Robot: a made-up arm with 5 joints.
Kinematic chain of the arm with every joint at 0, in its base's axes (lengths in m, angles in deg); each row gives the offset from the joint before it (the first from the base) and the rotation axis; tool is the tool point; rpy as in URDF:
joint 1: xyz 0 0 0.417 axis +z
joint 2: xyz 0 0 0 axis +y
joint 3: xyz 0.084 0 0.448 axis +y
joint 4: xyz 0.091 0 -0.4 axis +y
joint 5: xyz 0.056 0 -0.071 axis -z
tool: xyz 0 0 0 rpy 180 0 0
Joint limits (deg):
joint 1: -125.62..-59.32
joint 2: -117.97..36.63
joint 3: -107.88..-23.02
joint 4: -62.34..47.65
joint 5: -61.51..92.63
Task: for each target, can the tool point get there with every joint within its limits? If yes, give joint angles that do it. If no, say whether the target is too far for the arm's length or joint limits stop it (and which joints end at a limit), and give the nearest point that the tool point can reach.
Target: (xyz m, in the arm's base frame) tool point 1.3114 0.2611 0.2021
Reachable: no: too far | nearest point 0.4866 0.6791 0.4190 | short by 0.950 m
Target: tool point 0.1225 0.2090 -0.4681
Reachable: no: joint limits stop it (at a limit: joint 1, joint 2, joint 3, joint 4) | nearest point 0.1499 -0.2526 0.2330 | short by 0.840 m
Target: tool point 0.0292 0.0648 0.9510
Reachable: yes | joints -114.25 -77.96 -44.87 25.10 70.37
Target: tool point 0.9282 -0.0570 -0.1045
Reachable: no: too far | nearest point 0.2271 -0.3828 0.2381 | short by 0.846 m
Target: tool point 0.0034 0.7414 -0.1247
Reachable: no: joint limits stop it (at a limit: joint 2, joint 3, joint 4) | nearest point 0.0038 0.8354 0.4190 | short by 0.552 m
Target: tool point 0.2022 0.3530 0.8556
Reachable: yes | joints -119.81 -106.04 -48.83 -13.51 -20.86
